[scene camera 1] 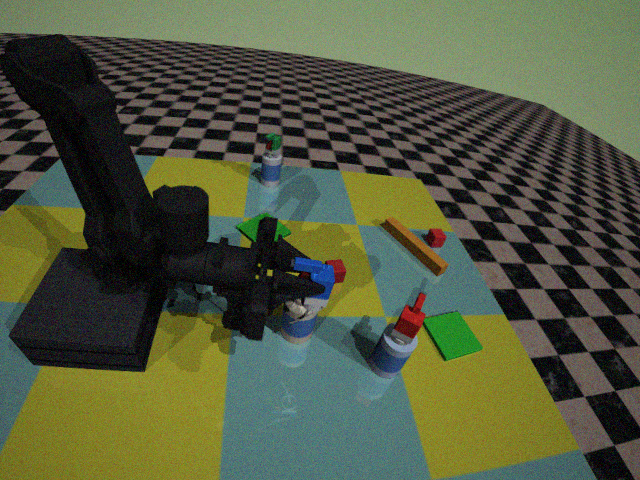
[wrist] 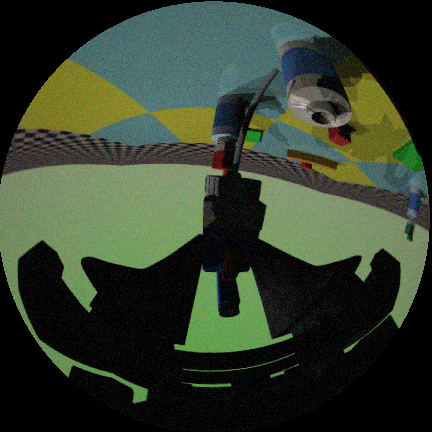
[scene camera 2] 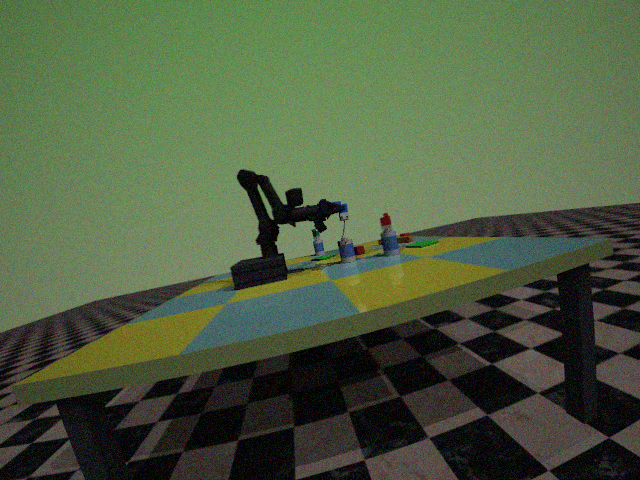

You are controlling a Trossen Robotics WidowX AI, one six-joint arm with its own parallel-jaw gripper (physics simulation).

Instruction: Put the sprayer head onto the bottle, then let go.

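Places are measured from the arm's base along level axes (x ahead, y left, z up), in centimetres.
Pixels of known places: gripper, fingertip midpoint: (scene camera 1: 323, 279) (wrist: 225, 240) (scene camera 2: 343, 208); arm's base, origin of the base link: (scene camera 1: 121, 279) (scene camera 2: 269, 256).
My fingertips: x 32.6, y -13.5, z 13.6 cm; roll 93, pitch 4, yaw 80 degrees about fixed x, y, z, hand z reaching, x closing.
For each thing: its middle in the pictures, then the offset to it from my fingertips. "spot": a spot on its surface instead.
- blue sprayer head, surface spot: (wrist: 234, 205) spot: dz -3.2, dx -2.4, dy +0.1 cm
- head's thin curved tube, body centre: (wrist: 261, 92) (scene camera 2: 342, 234) dz -10.3, dx -2.5, dy +1.0 cm
- open bottle, body centre: (wrist: 312, 81) (scene camera 1: 299, 314) (scene camera 2: 346, 249) dz -17.3, dx -0.2, dy +7.0 cm
- bottle with a red sprayer, surface spot: (scene camera 1: 391, 356) (wrist: 214, 125) (scene camera 2: 387, 237) spot: dz -15.2, dx +13.7, dy -4.8 cm
- orange bar, body centre: (scene camera 1: 413, 244) (wrist: 311, 159) (scene camera 2: 394, 240) dz -21.0, dx +36.0, dy +30.4 cm
- green-headed bottle, body centre: (scene camera 1: 270, 158) (scene camera 2: 316, 241) dz -14.0, dx -1.4, dy +62.7 cm
My gripper (scene camera 1: 313, 274) (scene camera 2: 341, 208) (wrist: 225, 240) is shut on the blue sprayer head (scene camera 1: 324, 279) (scene camera 2: 344, 210) (wrist: 234, 205) and holds it roughly upright, above the open bottle. The head's thin curved tube (scene camera 2: 344, 229) (wrist: 252, 110) hangs down from it. In scene camera 2 the tube's lower end is close to the bottle's top; whether it is in the mouth I cannot tell. The open bottle (scene camera 1: 298, 328) (scene camera 2: 346, 251) (wrist: 306, 65), white with a blue band, stands upright on the table. Its round mouth shows in the wrist view, apart from the tube there.
A bottle with a red sprayer (scene camera 1: 391, 356) (scene camera 2: 389, 243) (wrist: 228, 119) stands near the open bottle. A red cube (scene camera 1: 336, 271) (scene camera 2: 359, 250) (wrist: 340, 136) lies behind it. An orange bar (scene camera 1: 413, 245), another red cube (scene camera 1: 435, 237), green tiles (scene camera 1: 453, 335) and a green-headed bottle (scene camera 1: 271, 169) are farther off.
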